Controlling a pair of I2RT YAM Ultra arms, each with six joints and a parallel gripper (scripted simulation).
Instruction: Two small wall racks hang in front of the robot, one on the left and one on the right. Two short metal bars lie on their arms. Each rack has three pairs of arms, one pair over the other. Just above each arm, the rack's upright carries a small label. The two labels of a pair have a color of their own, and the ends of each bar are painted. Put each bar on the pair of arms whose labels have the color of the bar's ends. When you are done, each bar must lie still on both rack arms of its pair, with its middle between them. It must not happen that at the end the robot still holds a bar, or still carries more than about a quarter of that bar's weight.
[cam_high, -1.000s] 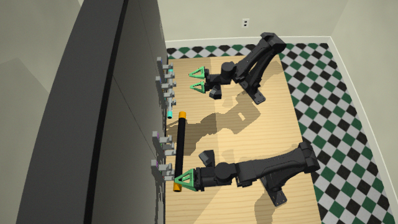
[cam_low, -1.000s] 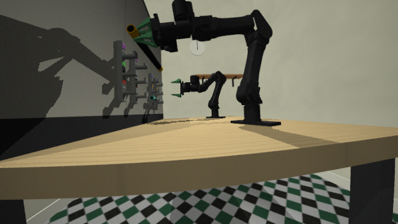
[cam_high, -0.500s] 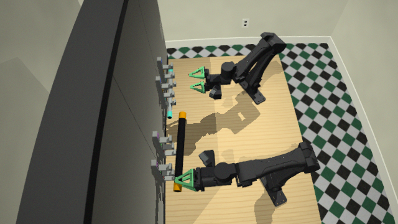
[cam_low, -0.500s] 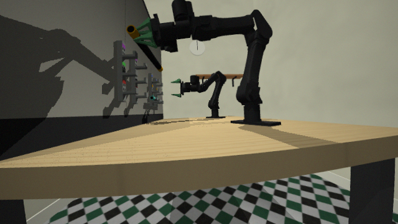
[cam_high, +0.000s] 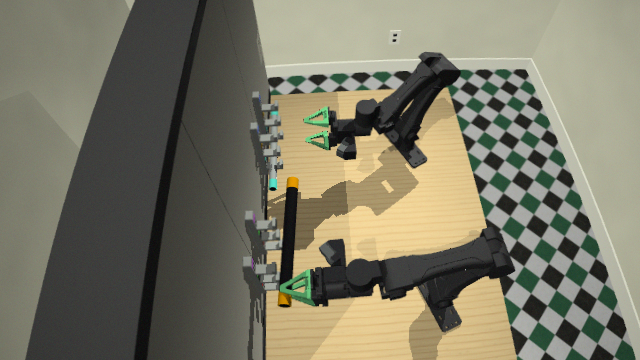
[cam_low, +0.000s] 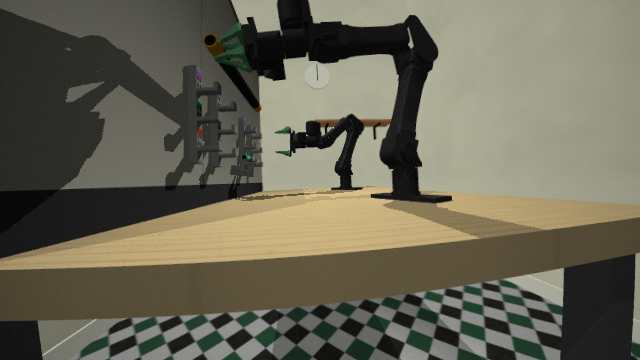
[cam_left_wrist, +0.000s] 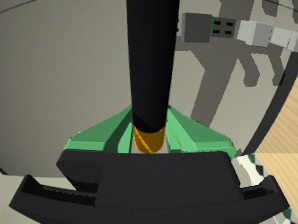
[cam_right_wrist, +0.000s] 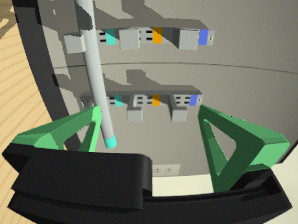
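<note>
The black bar lies 10 mm behind my left hand, 130 mm to the right of it and 10 mm below it. Round my left hand: pale bar: 40 mm ahead, 530 mm to the right, 190 mm below.
My right hand is 120 mm short of the pale bar, 10 mm to the left of it and 90 mm above it. The rest, counted from my right hand: black bar: 60 mm ahead, 390 mm to the left, 90 mm above.
</note>
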